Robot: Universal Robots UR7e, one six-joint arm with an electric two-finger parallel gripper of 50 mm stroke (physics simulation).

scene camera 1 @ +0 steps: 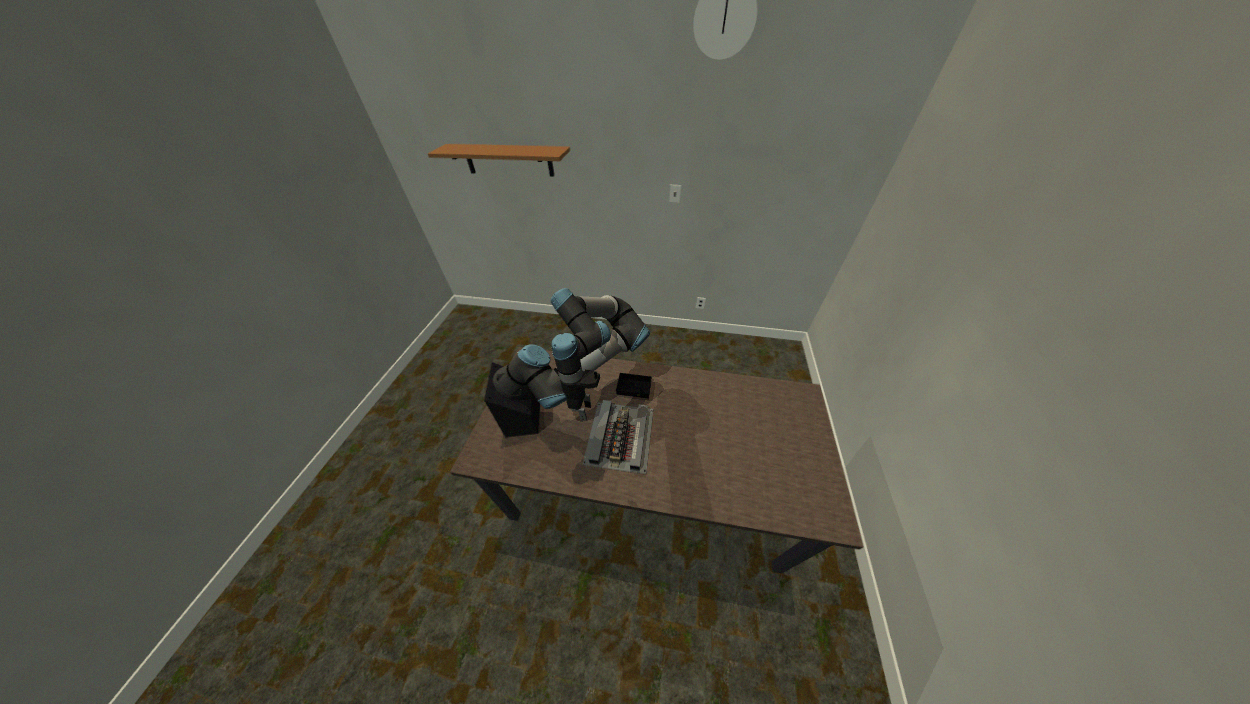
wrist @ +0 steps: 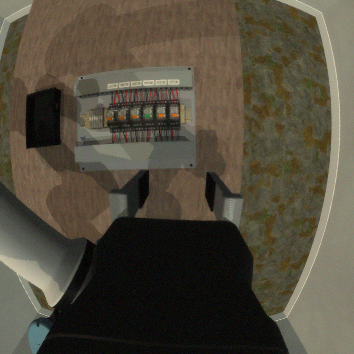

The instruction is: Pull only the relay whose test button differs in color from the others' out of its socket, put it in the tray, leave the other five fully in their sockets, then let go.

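Frame: origin at the arm's base, x right, y ahead, z up, level; metres.
Seen in the pictures: gripper, fingertip midpoint: (scene camera 1: 586, 413) (wrist: 176, 182); arm's base, link origin: (scene camera 1: 510, 383).
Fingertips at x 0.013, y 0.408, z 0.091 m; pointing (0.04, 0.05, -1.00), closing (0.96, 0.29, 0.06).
Offsets run from my fingertips to a thing's top centre. "*": to the spot under its first point. Level surfaces: height alone.
The relay with the green test button {dx -0.084, dy +0.076, dz -0.248 m} (wrist: 148, 115) is fourth from the left in the row in the wrist view, seated among the others. The other five relays show orange buttons, such as the relay at the row's right end {* dx -0.025, dy +0.086, dz -0.248 m} (wrist: 174, 115). The row sits on the grey panel (wrist: 135, 156) (scene camera 1: 599, 434). The black tray {* dx -0.397, dy -0.008, dz -0.314 m} (wrist: 44, 118) (scene camera 1: 634, 385) lies left of the panel in the wrist view. My gripper (wrist: 176, 182) (scene camera 1: 584, 411) is open and empty, above the table beside the panel's wide grey duct, apart from the relays.
Red and dark wires run along both sides of the relay row. A ribbed block {dx -0.204, dy +0.033, dz -0.271 m} (wrist: 97, 118) stands at the row's left end in the wrist view. Wire ducts border the row. The table {dz -0.317 m} (scene camera 1: 743, 446) carries panel and tray. A wall shelf (scene camera 1: 498, 152) hangs behind.
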